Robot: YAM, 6 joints.
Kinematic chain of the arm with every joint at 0, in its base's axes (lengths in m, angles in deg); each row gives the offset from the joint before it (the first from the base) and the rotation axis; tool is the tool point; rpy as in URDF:
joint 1: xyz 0 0 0.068 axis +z
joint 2: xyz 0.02 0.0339 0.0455 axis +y
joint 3: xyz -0.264 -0.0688 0 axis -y
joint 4: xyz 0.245 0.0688 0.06 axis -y
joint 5: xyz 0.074 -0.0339 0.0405 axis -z
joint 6: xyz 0.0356 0 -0.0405 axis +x
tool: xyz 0 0 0 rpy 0 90 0
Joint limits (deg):
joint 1: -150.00..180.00
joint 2: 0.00..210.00
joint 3: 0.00..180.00
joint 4: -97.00..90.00
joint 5: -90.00..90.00
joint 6: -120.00..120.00
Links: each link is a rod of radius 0.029 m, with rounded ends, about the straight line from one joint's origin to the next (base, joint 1, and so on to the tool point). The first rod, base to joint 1, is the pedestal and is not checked.
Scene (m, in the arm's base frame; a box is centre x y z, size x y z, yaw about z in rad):
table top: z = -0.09
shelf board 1: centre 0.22 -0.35 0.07 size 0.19 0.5 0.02 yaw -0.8
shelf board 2: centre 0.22 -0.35 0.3 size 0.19 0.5 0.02 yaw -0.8
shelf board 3: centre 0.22 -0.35 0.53 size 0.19 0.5 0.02 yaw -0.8
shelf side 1: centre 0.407 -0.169 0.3 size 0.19 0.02 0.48 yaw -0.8
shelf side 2: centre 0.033 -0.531 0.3 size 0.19 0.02 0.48 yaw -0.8
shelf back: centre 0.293 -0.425 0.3 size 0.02 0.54 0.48 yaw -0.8
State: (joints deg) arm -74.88 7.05 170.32 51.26 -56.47 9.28
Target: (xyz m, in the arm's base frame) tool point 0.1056 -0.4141 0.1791
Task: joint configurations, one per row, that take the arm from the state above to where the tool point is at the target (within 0.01 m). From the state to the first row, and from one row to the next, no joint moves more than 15 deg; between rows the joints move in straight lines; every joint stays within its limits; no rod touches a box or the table.
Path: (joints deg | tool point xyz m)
1: -77.70 15.85 155.51 47.25 -56.93 9.28 | -0.0885 0.5460 0.2872
2: -80.52 24.66 140.69 43.23 -57.40 9.28 | -0.0476 0.4670 0.4505
3: -83.33 33.46 125.88 39.22 -57.86 9.28 | -0.0087 0.3335 0.5708
4: -86.15 42.26 111.07 35.21 -58.33 9.28 | 0.0191 0.1669 0.6311
5: -88.97 51.06 96.25 31.19 -58.79 9.28 | 0.0305 -0.0054 0.6248
6: -91.79 59.87 81.44 27.18 -59.25 9.28 | 0.0258 -0.1549 0.5570
7: -94.60 68.67 66.63 23.17 -59.72 9.28 | 0.0101 -0.2584 0.4438
8: -97.42 77.47 51.81 19.15 -60.18 9.28 | -0.0082 -0.3021 0.3088
9: -100.24 86.27 37.00 15.14 -60.64 9.28 | -0.0199 -0.2849 0.1791
10: -93.37 95.61 47.19 17.74 -58.99 9.28 | 0.0109 -0.3339 0.1857
11: -86.51 104.94 57.39 20.33 -57.33 9.28 | 0.0531 -0.3781 0.1857
12: -79.64 114.28 67.58 22.93 -55.68 9.28 | 0.1056 -0.4141 0.1791

